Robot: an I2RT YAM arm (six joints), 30 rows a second.
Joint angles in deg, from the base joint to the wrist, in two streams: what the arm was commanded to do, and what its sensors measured. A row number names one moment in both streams.
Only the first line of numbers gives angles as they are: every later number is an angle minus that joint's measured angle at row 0.
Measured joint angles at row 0:
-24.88, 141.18, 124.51, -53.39, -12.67, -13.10
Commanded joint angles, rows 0 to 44:
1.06, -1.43, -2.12, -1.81, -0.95, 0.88
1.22, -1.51, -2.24, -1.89, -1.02, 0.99
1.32, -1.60, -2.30, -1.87, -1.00, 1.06
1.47, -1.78, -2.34, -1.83, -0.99, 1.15
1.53, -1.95, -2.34, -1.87, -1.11, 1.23
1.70, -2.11, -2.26, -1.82, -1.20, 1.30
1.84, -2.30, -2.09, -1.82, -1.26, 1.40
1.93, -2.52, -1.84, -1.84, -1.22, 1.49
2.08, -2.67, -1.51, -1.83, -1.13, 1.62
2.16, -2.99, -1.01, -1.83, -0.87, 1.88
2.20, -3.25, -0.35, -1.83, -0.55, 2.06
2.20, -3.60, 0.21, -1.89, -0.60, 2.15
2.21, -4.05, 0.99, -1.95, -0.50, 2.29
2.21, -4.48, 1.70, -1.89, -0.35, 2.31
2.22, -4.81, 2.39, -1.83, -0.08, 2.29
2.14, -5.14, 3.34, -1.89, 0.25, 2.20
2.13, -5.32, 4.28, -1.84, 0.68, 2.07
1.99, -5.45, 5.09, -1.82, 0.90, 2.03
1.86, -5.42, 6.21, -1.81, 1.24, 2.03
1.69, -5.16, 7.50, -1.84, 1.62, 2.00
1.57, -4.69, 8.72, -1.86, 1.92, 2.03
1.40, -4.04, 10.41, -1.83, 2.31, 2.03
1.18, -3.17, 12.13, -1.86, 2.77, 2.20
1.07, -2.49, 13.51, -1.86, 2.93, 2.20
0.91, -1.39, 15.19, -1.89, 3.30, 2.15
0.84, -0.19, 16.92, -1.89, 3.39, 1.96
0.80, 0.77, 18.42, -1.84, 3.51, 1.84
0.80, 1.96, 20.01, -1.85, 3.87, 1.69
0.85, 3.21, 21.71, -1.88, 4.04, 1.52
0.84, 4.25, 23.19, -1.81, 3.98, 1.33
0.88, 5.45, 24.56, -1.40, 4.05, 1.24
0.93, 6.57, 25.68, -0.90, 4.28, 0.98
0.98, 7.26, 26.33, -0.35, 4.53, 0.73
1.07, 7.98, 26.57, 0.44, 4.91, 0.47
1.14, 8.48, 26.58, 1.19, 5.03, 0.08
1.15, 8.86, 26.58, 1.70, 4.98, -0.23
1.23, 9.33, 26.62, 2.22, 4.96, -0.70
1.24, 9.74, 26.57, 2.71, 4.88, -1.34
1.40, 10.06, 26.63, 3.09, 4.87, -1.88
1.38, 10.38, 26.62, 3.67, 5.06, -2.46
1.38, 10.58, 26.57, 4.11, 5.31, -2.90
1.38, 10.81, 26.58, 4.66, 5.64, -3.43
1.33, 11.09, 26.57, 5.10, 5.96, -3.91
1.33, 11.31, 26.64, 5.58, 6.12, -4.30
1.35, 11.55, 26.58, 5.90, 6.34, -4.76
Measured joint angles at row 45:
1.20, 11.24, 25.68, 3.41, 4.64, -2.63
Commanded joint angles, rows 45 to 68:
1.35, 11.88, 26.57, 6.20, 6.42, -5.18
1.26, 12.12, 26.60, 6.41, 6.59, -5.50
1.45, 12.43, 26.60, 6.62, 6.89, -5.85
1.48, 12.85, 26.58, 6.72, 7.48, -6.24
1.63, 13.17, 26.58, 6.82, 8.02, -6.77
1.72, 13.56, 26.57, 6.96, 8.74, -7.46
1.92, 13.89, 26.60, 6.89, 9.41, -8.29
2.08, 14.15, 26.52, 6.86, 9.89, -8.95
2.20, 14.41, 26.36, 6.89, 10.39, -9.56
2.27, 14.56, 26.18, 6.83, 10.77, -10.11
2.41, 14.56, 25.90, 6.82, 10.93, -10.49
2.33, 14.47, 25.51, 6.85, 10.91, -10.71
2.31, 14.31, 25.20, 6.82, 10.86, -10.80
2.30, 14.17, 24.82, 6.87, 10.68, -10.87
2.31, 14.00, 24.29, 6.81, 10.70, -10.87
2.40, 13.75, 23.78, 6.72, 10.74, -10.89
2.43, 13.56, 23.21, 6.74, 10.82, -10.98
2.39, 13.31, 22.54, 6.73, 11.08, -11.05
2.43, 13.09, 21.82, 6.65, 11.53, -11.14
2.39, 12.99, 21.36, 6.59, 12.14, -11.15
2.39, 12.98, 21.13, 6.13, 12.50, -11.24
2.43, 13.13, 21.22, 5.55, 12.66, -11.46
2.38, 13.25, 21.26, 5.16, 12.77, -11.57
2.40, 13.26, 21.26, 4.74, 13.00, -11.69
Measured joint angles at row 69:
2.01, 13.67, 21.96, 7.00, 11.11, -10.78
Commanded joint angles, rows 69 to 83:
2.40, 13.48, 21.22, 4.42, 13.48, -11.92
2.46, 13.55, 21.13, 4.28, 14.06, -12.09
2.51, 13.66, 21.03, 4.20, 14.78, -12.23
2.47, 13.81, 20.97, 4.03, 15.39, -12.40
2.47, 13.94, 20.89, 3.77, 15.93, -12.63
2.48, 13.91, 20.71, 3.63, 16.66, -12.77
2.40, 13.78, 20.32, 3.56, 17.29, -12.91
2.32, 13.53, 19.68, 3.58, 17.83, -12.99
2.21, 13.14, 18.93, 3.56, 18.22, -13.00
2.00, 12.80, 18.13, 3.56, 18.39, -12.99
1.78, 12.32, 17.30, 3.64, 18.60, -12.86
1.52, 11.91, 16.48, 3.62, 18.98, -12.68
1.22, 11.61, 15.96, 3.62, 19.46, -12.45
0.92, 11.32, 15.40, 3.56, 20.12, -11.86
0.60, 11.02, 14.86, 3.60, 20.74, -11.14
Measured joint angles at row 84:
1.94, 11.59, 17.83, 8.03, 16.92, -12.24
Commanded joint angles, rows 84 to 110:
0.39, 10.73, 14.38, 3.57, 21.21, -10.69
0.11, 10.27, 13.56, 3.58, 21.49, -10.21
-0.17, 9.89, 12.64, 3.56, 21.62, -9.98
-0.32, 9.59, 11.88, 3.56, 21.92, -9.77
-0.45, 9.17, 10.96, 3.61, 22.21, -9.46
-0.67, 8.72, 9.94, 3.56, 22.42, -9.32
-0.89, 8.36, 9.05, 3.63, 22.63, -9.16
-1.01, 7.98, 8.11, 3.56, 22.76, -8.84
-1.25, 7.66, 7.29, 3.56, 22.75, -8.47
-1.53, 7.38, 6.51, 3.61, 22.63, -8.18
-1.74, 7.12, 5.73, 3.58, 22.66, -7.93
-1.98, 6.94, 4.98, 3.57, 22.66, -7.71
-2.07, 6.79, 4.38, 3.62, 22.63, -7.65
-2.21, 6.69, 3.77, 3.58, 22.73, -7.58
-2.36, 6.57, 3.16, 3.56, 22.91, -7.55
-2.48, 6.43, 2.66, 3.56, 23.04, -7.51
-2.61, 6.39, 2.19, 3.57, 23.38, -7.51
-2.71, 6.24, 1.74, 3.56, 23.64, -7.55
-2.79, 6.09, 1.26, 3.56, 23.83, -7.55
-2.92, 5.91, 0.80, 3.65, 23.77, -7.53
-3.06, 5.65, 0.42, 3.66, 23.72, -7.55
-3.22, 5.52, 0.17, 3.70, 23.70, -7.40
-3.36, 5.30, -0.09, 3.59, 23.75, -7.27
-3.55, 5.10, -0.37, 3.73, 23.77, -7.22
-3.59, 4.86, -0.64, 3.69, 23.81, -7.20
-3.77, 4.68, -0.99, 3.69, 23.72, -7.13
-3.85, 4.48, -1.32, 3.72, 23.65, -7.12
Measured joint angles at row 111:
-2.43, 2.82, 2.07, 10.56, 22.84, -8.48
